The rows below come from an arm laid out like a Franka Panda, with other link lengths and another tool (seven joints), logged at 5 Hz.
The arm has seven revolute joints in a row. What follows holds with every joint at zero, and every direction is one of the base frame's.
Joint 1 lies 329.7 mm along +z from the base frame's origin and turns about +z.
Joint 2 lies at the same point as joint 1 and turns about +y.
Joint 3 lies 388.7 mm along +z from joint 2 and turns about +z.
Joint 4 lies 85.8 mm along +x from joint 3 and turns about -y.
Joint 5 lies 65.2 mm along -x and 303.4 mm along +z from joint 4 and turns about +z.
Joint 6 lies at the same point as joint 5 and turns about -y.
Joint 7 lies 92.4 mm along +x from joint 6 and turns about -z.
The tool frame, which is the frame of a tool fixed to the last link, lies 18 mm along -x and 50 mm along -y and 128.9 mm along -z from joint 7; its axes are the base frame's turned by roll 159.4, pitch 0 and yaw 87 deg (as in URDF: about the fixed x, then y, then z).
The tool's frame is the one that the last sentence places.
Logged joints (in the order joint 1, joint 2, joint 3, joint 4, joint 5, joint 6, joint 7), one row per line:
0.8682 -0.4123 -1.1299 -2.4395 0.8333 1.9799 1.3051
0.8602 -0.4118 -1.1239 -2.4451 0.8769 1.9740 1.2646
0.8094 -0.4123 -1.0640 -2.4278 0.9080 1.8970 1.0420
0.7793 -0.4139 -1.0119 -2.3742 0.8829 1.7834 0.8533
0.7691 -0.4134 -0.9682 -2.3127 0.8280 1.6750 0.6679
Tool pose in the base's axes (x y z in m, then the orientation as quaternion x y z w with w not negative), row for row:
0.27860 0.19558 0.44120 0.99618 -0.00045 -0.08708 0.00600
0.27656 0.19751 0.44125 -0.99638 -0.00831 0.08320 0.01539
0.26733 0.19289 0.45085 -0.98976 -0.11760 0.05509 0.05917
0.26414 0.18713 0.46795 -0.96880 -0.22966 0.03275 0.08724
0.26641 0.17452 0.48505 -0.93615 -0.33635 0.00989 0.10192
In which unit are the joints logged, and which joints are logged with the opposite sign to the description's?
The joints are logged in radians. Opposite sign: joint 1, joint 3.
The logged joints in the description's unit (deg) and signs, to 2 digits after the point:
-49.74 -23.62 64.74 -139.77 47.74 113.44 74.78
-49.29 -23.59 64.39 -140.09 50.24 113.10 72.46
-46.38 -23.62 60.96 -139.10 52.02 108.69 59.70
-44.65 -23.71 57.98 -136.03 50.59 102.18 48.89
-44.07 -23.69 55.47 -132.51 47.44 95.97 38.27

